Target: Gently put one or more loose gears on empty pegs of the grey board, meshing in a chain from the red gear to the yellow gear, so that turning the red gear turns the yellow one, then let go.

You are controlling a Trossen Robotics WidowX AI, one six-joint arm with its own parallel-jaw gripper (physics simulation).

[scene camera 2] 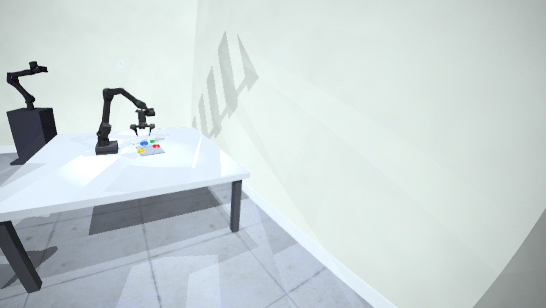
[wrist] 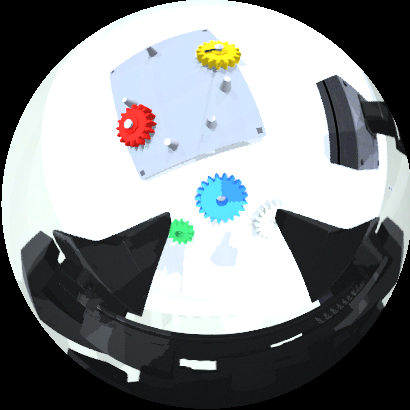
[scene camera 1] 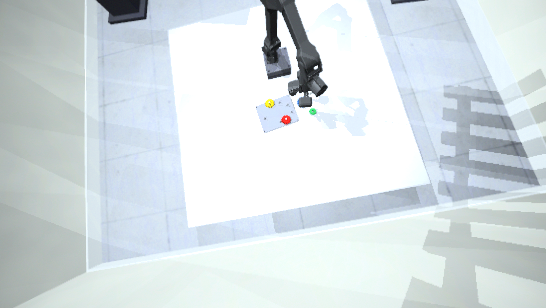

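The grey board lies on the table with several empty pegs. The red gear and the yellow gear sit on pegs of it, apart from each other. A blue gear, a small green gear and a white gear lie loose beside the board; the white one is partly behind a fingertip in the wrist view. My gripper is open and empty above the loose gears. In scene camera 1 it largely hides the blue gear.
The arm's base stands on the white table near the board, on the yellow gear's side. A second arm on a dark pedestal stands behind the table in scene camera 2.
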